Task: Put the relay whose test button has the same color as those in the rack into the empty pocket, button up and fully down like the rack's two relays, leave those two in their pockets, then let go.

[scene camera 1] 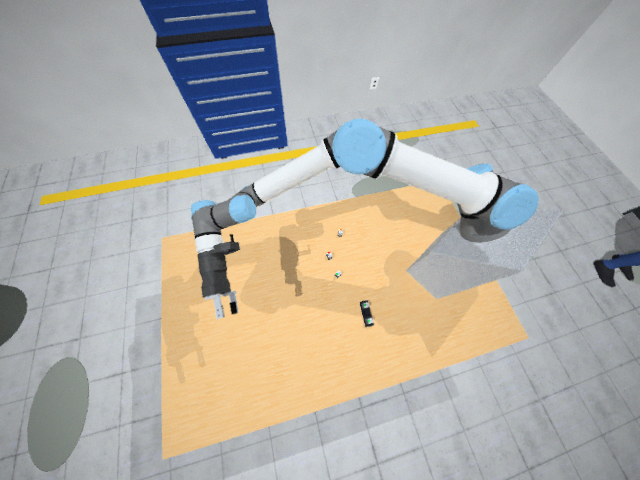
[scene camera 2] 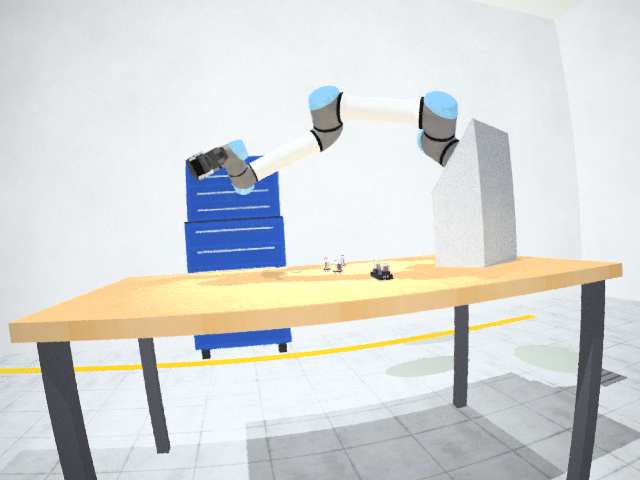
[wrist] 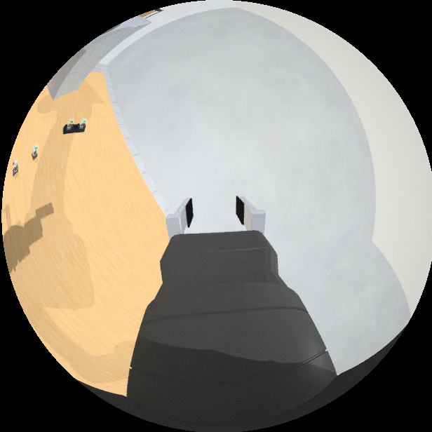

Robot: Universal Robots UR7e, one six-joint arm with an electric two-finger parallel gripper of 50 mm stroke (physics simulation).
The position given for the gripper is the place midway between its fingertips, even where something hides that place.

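The gripper [scene camera 1: 228, 315] is visible in the scene, and the view from the wrist has the gripper [wrist: 214, 205] as well.
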